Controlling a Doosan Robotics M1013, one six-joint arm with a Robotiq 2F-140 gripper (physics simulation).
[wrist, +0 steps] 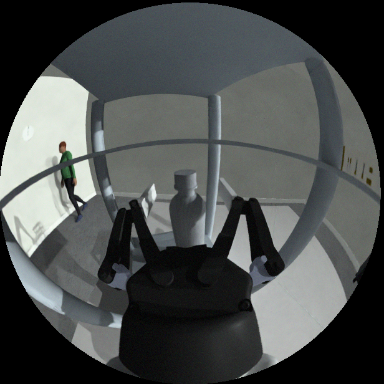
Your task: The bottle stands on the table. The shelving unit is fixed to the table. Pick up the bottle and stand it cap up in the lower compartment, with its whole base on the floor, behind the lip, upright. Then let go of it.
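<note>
The grey bottle (187, 220) stands upright, cap up, inside the shelving unit (330, 132), below the thin edge-on board that crosses the wrist view. My gripper (186, 186) is open, with one finger on each side of the bottle. A gap shows between each finger pad and the bottle, so it is not held. The bottle's base is hidden behind the dark gripper body, so its contact with the compartment floor and its place relative to the lip cannot be seen.
Blue-grey round posts stand left, behind and right of the fingers. A broad board (190, 55) spans overhead. The thin edge-on board (187, 141) curves across above the cap. A person in green (68, 170) is far off at the left by the wall.
</note>
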